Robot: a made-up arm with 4 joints.
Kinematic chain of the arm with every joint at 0, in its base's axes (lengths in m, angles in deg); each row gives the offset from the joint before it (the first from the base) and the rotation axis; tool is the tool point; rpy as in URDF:
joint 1: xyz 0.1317 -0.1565 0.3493 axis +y
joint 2: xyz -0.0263 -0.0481 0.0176 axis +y
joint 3: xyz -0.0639 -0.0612 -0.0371 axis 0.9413 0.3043 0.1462
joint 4: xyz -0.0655 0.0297 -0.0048 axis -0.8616 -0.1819 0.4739
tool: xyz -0.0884 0.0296 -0.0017 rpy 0 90 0
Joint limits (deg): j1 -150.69..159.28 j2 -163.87..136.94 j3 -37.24..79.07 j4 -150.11..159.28
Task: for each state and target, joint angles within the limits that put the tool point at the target. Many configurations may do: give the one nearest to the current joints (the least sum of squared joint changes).
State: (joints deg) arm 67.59 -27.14 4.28 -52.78
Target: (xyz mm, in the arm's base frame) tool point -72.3 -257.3 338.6
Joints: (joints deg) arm 28.36 -60.17 42.43 -56.44
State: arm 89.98 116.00 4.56 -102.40
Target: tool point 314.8 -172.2 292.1
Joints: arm 94.30 123.99 -32.34 -81.36
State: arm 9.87 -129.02 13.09 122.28
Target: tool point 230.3 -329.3 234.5
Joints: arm -3.58 -118.05 51.40 122.25
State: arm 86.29 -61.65 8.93 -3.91
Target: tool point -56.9 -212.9 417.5
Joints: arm 93.36 -84.67 21.36 -19.28
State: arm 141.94 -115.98 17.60 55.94
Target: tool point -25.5 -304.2 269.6
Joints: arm 145.54 -157.45 50.58 89.77
